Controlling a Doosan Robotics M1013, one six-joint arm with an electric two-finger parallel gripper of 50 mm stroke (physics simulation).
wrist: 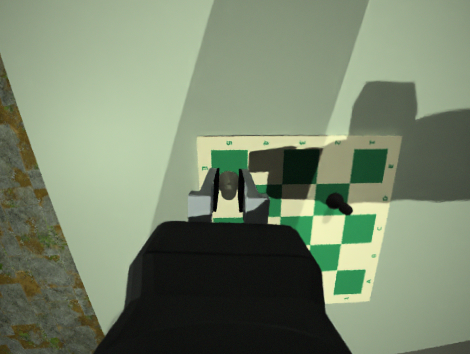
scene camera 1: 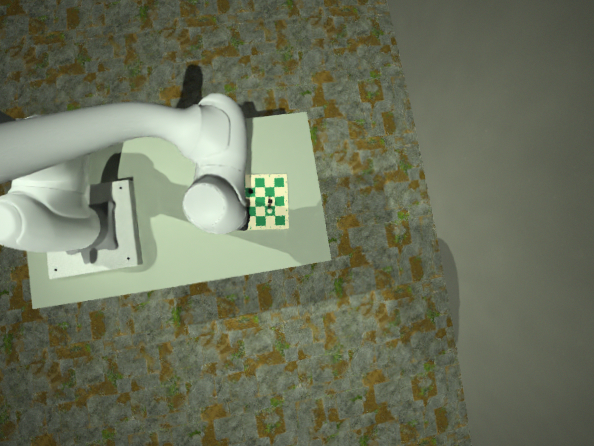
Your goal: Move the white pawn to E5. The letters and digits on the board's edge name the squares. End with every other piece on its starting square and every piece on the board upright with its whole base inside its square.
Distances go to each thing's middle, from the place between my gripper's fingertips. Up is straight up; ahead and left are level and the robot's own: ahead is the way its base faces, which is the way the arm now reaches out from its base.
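Labels:
I consider the chessboard [scene camera 1: 271,186], which is 70 mm to the left of my hand and 80 mm ahead of it, and which lies 60 mm below it.

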